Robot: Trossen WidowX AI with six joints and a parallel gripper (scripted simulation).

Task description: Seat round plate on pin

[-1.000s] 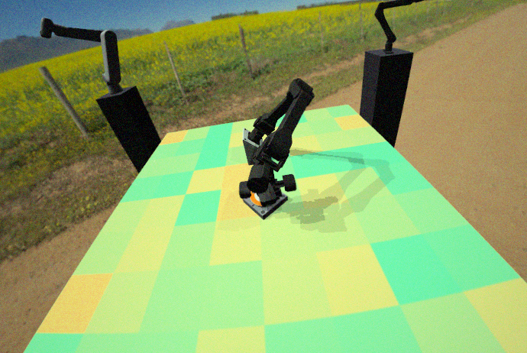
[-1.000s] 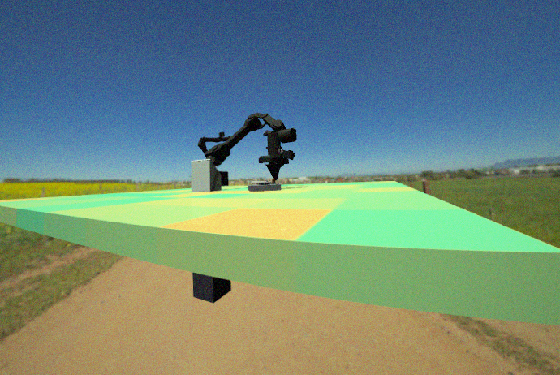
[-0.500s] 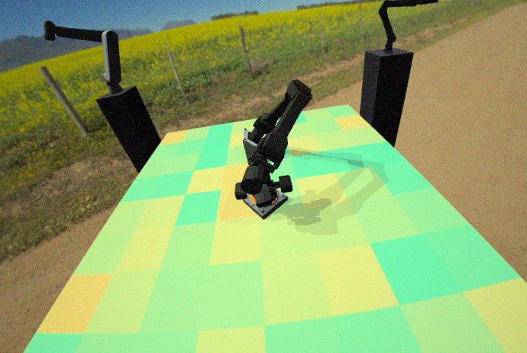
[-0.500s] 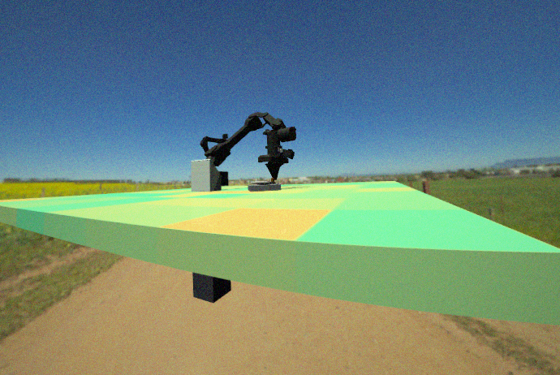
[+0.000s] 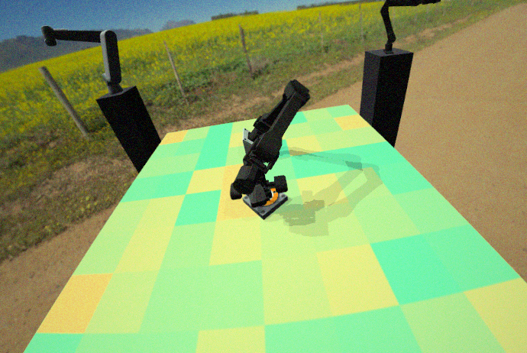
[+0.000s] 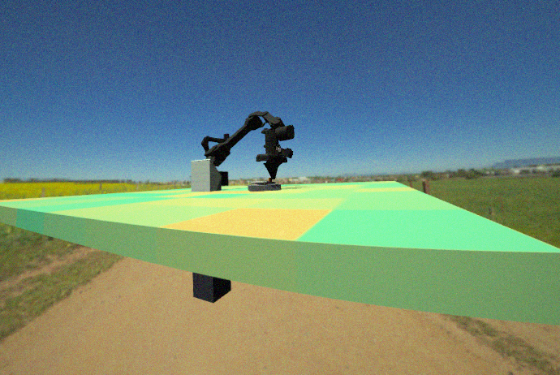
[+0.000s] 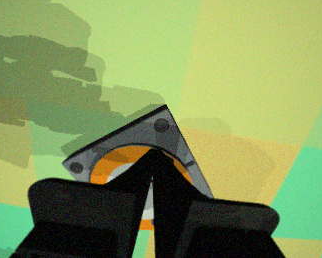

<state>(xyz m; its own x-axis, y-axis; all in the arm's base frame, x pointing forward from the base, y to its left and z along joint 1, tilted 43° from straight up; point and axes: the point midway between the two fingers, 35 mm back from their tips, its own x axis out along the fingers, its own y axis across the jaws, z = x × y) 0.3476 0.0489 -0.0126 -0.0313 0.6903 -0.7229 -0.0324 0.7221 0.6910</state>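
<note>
My gripper tip is now 50 mm past the base and 20 mm above it.
</note>
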